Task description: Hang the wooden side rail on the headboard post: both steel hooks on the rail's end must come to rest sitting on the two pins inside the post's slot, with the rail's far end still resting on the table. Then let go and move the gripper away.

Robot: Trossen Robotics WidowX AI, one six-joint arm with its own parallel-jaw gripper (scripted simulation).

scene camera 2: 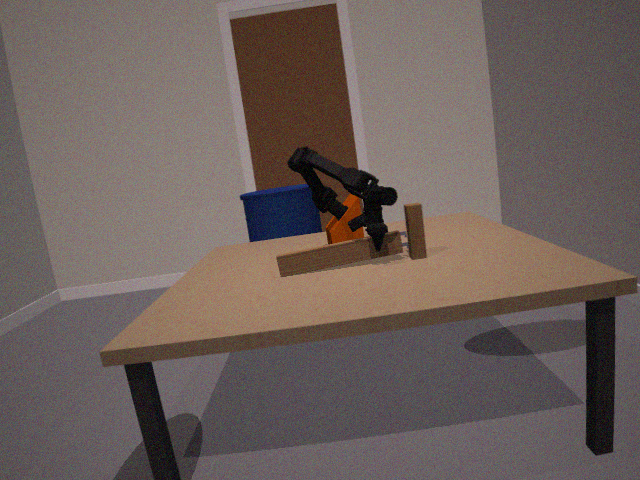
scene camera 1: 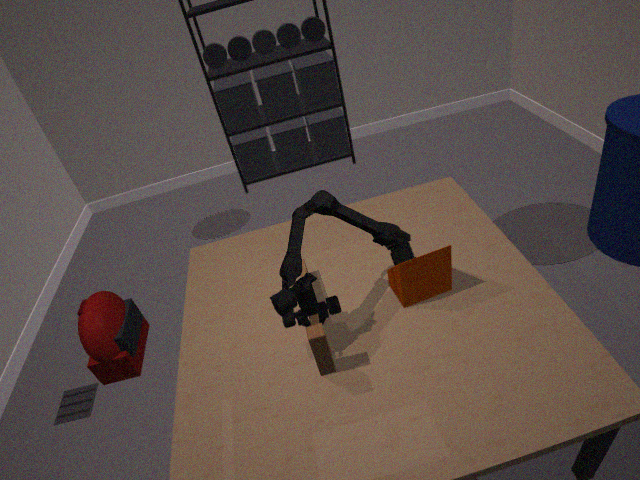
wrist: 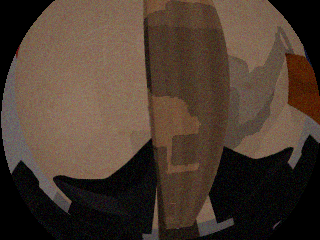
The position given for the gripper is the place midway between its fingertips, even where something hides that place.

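The gripper [scene camera 1: 316, 328], [scene camera 2: 377, 250], [wrist: 175, 139] is in view. A wooden side rail [scene camera 2: 360, 249], [wrist: 186, 60] is visible too, and so is a headboard post [scene camera 1: 316, 334], [scene camera 2: 413, 212].
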